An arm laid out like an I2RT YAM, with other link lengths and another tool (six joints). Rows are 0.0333 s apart.
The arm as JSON. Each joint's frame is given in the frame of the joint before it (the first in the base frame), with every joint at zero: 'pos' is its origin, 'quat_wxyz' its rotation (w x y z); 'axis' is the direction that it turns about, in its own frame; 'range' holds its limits. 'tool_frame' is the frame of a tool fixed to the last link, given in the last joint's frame.
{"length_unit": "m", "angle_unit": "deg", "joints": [
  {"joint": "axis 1", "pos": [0.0, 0.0, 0.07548], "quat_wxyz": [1.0, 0.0, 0.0, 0.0], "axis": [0.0, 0.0, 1.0], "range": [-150.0, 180.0]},
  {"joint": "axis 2", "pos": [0.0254, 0.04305, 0.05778], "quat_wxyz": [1.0, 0.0, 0.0, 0.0], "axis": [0.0, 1.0, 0.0], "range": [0.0, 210.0]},
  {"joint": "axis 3", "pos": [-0.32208, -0.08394, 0.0], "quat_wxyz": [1.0, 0.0, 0.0, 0.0], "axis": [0.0, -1.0, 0.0], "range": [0.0, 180.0]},
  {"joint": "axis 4", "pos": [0.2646, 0.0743, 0.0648], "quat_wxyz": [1.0, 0.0, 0.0, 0.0], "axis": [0.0, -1.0, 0.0], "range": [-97.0, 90.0]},
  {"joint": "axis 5", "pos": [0.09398, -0.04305, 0.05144], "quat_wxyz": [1.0, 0.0, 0.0, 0.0], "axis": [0.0, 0.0, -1.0], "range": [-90.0, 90.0]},
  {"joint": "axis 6", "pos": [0.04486, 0.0, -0.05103], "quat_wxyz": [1.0, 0.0, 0.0, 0.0], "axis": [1.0, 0.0, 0.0], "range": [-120.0, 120.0]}
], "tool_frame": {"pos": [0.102, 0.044, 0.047], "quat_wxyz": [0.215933, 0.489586, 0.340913, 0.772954]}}
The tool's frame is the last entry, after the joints.
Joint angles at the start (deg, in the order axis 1, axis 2, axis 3, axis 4, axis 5, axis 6):
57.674 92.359 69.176 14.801 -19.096 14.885
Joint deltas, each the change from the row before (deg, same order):
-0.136 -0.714 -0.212 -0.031 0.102 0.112
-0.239 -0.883 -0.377 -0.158 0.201 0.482
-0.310 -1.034 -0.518 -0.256 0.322 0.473
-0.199 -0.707 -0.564 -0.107 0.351 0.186
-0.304 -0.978 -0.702 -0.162 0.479 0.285
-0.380 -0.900 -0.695 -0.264 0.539 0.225
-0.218 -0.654 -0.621 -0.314 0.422 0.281
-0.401 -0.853 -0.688 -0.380 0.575 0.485
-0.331 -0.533 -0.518 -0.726 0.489 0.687
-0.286 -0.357 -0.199 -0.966 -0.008 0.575
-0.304 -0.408 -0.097 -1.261 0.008 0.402
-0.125 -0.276 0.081 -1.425 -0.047 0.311
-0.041 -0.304 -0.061 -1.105 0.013 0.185
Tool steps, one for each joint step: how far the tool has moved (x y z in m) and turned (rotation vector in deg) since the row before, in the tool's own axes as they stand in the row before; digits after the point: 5 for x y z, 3 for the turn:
0.00473 0.00222 -0.00263 -0.390 0.252 -0.210
0.00421 0.00310 -0.00390 -0.670 0.053 0.126
0.00389 0.00343 -0.00492 -0.790 -0.112 0.100
0.00123 0.00158 -0.00379 -0.527 -0.251 -0.030
0.00206 0.00270 -0.00519 -0.782 -0.303 -0.053
0.00060 0.00300 -0.00534 -0.813 -0.509 -0.066
-0.00077 0.00123 -0.00405 -0.541 -0.551 0.175
-0.00050 0.00322 -0.00540 -0.925 -0.657 0.222
-0.00326 0.00212 -0.00420 -0.734 -0.989 0.677
-0.00263 0.00109 -0.00294 -0.235 -0.803 0.812
-0.00256 0.00108 -0.00311 -0.155 -0.938 0.709
-0.00244 -0.00036 -0.00195 0.113 -0.935 0.741
-0.00193 -0.00098 -0.00189 0.128 -0.755 0.531

